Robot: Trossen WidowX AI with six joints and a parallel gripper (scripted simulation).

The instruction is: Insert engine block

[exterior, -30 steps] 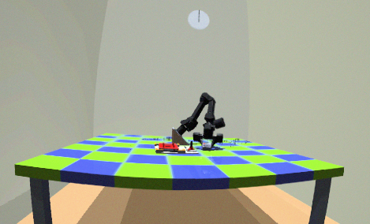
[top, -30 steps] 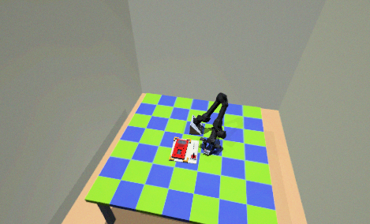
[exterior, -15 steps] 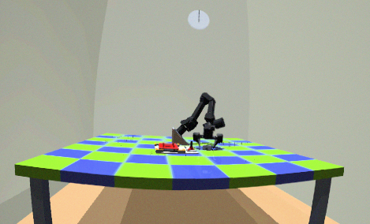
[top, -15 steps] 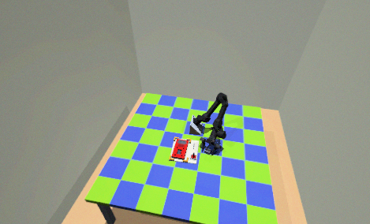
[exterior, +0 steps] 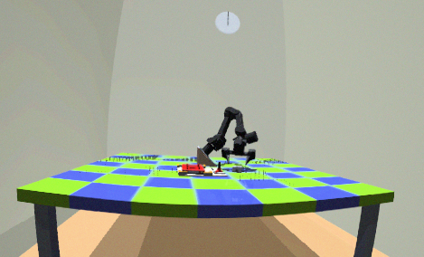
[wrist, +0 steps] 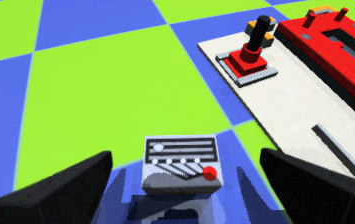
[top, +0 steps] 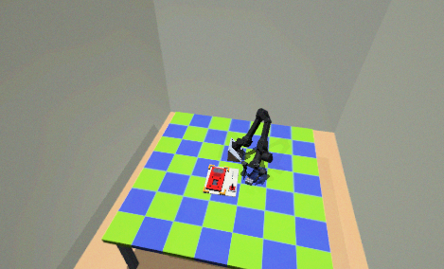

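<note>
Now: the grey engine block 1 cm ahead of my gripper tip and 3 cm below it. From my gripper tip the other things lie so: grey holder: 8 cm ahead, 12 cm to the right; then white-and-grey base plate: 2 cm ahead, 21 cm to the right, 3 cm below.
</note>
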